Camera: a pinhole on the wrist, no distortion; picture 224 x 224 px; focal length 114.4 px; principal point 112.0 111.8 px. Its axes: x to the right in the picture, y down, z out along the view. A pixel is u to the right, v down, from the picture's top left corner.
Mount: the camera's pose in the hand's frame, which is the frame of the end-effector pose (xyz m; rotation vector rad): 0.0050 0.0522 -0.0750 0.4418 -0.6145 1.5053
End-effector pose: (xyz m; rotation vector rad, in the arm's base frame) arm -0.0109 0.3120 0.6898 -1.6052 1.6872 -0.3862
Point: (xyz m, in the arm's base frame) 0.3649 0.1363 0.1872
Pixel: 205 8
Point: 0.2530 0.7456 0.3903
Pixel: 211 172
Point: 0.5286 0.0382 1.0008
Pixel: 18 61
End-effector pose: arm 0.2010 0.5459 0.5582 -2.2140 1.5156 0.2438
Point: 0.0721 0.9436 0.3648
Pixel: 198 199
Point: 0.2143 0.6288 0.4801
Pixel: 149 123
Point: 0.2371 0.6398 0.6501
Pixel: 41 198
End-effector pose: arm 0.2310 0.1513 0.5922 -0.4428 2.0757 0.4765
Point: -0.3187 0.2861 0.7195
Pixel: behind the camera
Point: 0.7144 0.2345 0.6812
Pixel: 140 179
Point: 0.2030 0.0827 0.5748
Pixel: 27 58
